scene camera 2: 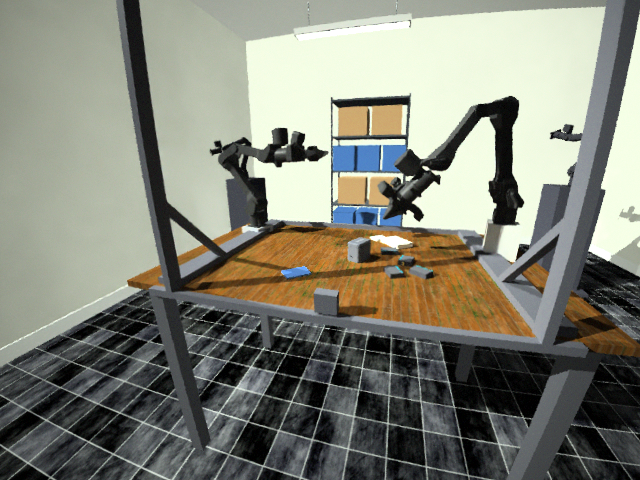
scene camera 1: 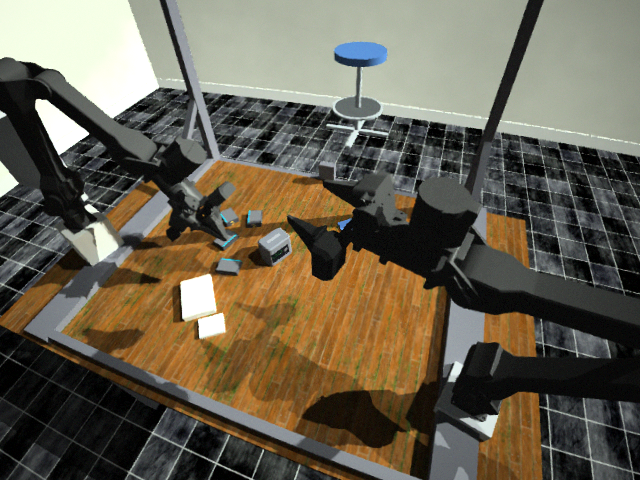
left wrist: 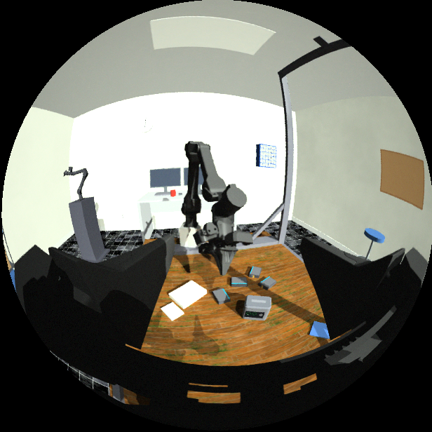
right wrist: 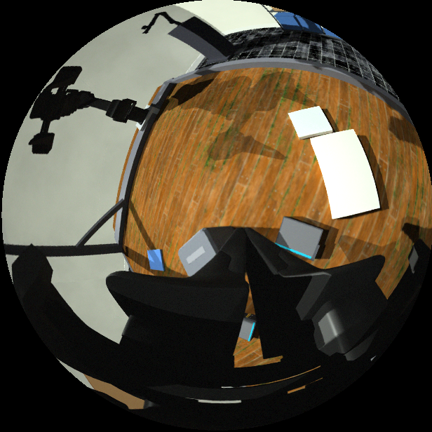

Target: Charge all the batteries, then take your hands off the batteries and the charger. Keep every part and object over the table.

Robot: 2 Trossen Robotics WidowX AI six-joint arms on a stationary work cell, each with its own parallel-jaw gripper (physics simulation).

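Places are measured from the left arm's base along level axes (x left, y back, z up), in centimetres.
Where they show: left gripper, fingertip midpoint: (scene camera 2: 322,152) (scene camera 1: 306,199); right gripper, fingertip midpoint: (scene camera 2: 383,218) (scene camera 1: 226,239); left arm's base at its link origin: (scene camera 2: 257,225) (scene camera 1: 472,397); right arm's base at its link origin: (scene camera 2: 503,223) (scene camera 1: 80,221).
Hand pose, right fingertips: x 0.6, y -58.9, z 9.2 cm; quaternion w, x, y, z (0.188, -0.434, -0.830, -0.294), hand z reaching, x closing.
Observation:
Things, the pixels of their top centre, and the offset from my right fingertips.
- grey charger box at its top centre: (scene camera 1: 273,238) (scene camera 2: 359,240) dx -9.9, dy +4.8, dz -5.9 cm
- large block at its top centre: (scene camera 1: 196,295) (scene camera 2: 396,240) dx +11.2, dy -2.6, dz -10.7 cm
- small block at its top centre: (scene camera 1: 211,325) dx +14.7, dy +5.6, dz -11.5 cm
- blue flat piece at its top centre: (scene camera 2: 296,271) dx -29.6, dy +16.9, dz -11.9 cm
- grey block at its top centre: (scene camera 2: 326,291) (scene camera 1: 327,164) dx -44.2, dy -1.2, dz -6.6 cm
The grey charger box (scene camera 1: 275,246) (scene camera 2: 358,250) (left wrist: 257,307) (right wrist: 197,254) stands upright mid-table, with no battery touching it. Several grey batteries with cyan edges lie apart on the table: one (scene camera 1: 228,266) (left wrist: 221,296) (right wrist: 300,237) near the white blocks, another (scene camera 1: 223,243) (left wrist: 239,282) beyond it, and two more, one battery (scene camera 1: 229,217) (left wrist: 255,271) and one battery (scene camera 1: 254,218) (left wrist: 268,283), farther back. My right gripper (scene camera 1: 225,236) (scene camera 2: 386,217) (left wrist: 222,275) (right wrist: 242,234) is shut and empty above the batteries. My left gripper (scene camera 1: 307,200) is open and empty, high above the table, right of the charger in scene camera 1.
Two white flat blocks, a large block (scene camera 1: 197,298) (left wrist: 188,294) (right wrist: 347,175) and a small block (scene camera 1: 211,326) (left wrist: 172,311) (right wrist: 310,121), lie near the batteries. A blue flat piece (scene camera 2: 296,272) (left wrist: 320,330) (right wrist: 155,260) lies beyond the charger. A grey block (scene camera 1: 327,170) (scene camera 2: 326,302) stands at the table's edge.

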